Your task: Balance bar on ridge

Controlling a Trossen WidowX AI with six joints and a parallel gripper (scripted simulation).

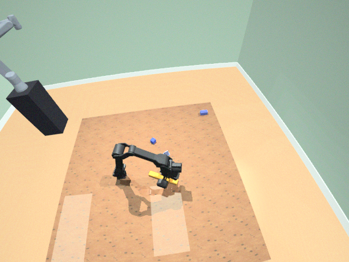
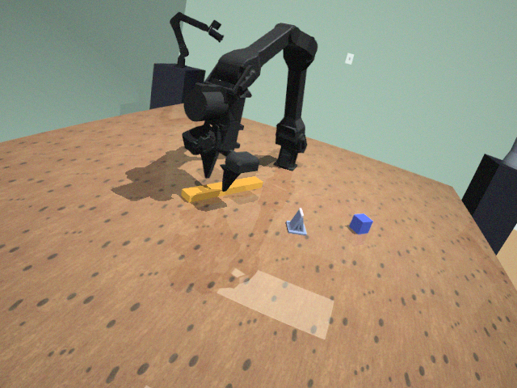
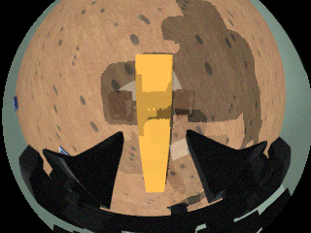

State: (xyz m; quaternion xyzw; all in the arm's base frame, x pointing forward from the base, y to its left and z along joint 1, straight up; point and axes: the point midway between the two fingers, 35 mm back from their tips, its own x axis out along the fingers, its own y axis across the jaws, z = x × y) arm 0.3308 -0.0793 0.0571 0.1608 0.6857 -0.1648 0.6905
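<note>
The yellow bar is 30 mm behind my gripper tip, 10 mm to the left of it and 10 mm below it. From my gripper tip the other things lie so: blue cube (80 mm behind, 340 mm to the left, 10 mm below).
</note>
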